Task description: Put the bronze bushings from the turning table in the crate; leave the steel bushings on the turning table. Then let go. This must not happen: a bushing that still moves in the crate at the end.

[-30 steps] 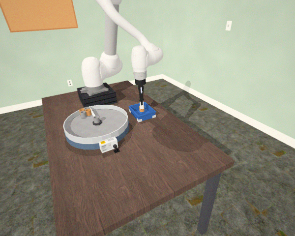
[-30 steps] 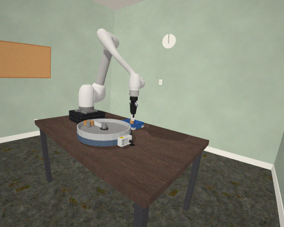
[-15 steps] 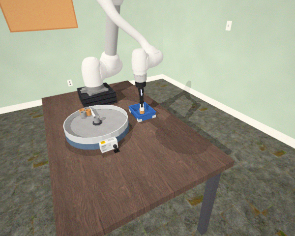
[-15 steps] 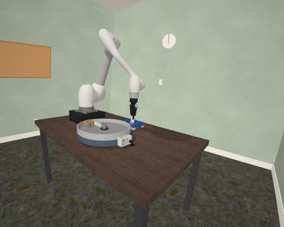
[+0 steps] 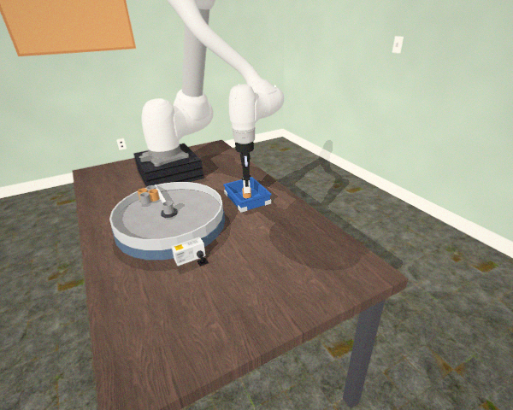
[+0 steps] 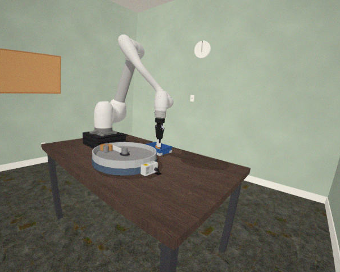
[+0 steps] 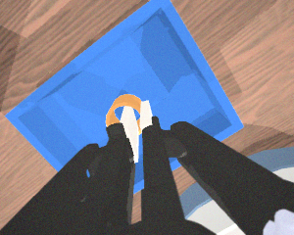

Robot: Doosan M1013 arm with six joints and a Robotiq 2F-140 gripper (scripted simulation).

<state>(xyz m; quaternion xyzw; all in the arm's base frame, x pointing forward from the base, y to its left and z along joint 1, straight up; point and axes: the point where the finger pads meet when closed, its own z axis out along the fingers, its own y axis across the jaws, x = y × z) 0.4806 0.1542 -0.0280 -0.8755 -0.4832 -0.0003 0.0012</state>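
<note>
My gripper is now 5 cm above the blue crate, 1 cm to the right of it and 1 cm past it. Round my hand: turning table: 35 cm to the right, 5 cm behind, 2 cm below.
</note>
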